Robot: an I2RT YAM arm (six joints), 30 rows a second.
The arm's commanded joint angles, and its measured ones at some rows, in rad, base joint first. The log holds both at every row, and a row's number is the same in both.
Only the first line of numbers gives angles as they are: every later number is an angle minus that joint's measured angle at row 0.
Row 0, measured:
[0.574 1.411 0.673 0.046 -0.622 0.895]
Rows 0 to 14, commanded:
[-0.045 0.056 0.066 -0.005 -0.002 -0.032]
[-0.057 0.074 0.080 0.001 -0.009 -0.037]
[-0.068 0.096 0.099 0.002 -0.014 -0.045]
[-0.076 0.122 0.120 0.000 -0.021 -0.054]
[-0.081 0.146 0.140 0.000 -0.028 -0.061]
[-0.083 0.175 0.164 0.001 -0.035 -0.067]
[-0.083 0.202 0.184 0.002 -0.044 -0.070]
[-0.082 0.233 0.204 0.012 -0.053 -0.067]
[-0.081 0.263 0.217 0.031 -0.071 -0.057]
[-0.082 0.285 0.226 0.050 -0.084 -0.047]
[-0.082 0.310 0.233 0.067 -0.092 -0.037]
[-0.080 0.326 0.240 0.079 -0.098 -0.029]
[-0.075 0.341 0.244 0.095 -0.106 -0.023]
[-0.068 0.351 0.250 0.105 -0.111 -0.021]
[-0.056 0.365 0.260 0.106 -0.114 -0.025]
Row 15, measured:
[-0.079 0.331 0.223 0.074 -0.071 -0.030]
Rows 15 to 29, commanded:
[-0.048 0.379 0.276 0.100 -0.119 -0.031]
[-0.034 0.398 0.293 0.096 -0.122 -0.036]
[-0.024 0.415 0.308 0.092 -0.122 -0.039]
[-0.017 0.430 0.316 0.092 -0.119 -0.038]
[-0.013 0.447 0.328 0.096 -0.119 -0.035]
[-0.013 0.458 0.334 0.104 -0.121 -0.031]
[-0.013 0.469 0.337 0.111 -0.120 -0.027]
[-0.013 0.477 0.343 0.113 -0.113 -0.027]
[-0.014 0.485 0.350 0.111 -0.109 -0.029]
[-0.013 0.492 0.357 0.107 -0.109 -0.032]
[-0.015 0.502 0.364 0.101 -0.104 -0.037]
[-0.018 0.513 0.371 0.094 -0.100 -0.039]
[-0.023 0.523 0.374 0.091 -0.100 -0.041]
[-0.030 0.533 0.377 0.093 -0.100 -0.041]
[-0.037 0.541 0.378 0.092 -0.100 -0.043]
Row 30, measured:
[-0.020 0.503 0.351 0.101 -0.106 -0.032]
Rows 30 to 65, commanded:
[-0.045 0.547 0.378 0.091 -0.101 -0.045]
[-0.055 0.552 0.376 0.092 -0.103 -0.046]
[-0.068 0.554 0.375 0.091 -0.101 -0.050]
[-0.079 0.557 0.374 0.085 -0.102 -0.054]
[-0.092 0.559 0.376 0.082 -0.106 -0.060]
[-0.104 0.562 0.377 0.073 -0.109 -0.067]
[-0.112 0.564 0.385 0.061 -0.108 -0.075]
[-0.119 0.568 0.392 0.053 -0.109 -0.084]
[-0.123 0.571 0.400 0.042 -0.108 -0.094]
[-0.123 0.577 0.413 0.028 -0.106 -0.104]
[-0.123 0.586 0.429 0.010 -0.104 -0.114]
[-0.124 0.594 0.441 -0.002 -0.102 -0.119]
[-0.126 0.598 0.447 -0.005 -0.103 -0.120]
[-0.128 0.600 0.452 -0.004 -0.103 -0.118]
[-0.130 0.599 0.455 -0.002 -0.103 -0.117]
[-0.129 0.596 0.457 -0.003 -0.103 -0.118]
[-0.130 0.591 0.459 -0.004 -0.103 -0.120]
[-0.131 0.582 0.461 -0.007 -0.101 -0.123]
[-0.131 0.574 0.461 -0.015 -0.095 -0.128]
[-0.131 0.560 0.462 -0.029 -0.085 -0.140]
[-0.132 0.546 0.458 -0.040 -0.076 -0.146]
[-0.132 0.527 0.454 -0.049 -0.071 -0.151]
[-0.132 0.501 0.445 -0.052 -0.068 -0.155]
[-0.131 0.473 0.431 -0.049 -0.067 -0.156]
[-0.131 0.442 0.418 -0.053 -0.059 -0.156]
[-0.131 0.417 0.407 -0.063 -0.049 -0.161]
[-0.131 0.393 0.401 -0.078 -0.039 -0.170]
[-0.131 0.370 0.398 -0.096 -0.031 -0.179]
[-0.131 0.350 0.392 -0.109 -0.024 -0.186]
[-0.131 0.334 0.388 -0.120 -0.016 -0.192]
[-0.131 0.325 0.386 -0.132 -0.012 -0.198]
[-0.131 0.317 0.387 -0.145 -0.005 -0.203]
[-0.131 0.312 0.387 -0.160 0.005 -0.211]
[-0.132 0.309 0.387 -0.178 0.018 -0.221]
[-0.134 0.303 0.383 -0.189 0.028 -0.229]
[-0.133 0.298 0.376 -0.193 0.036 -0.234]
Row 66, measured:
[-0.129 0.314 0.393 -0.114 -0.010 -0.196]
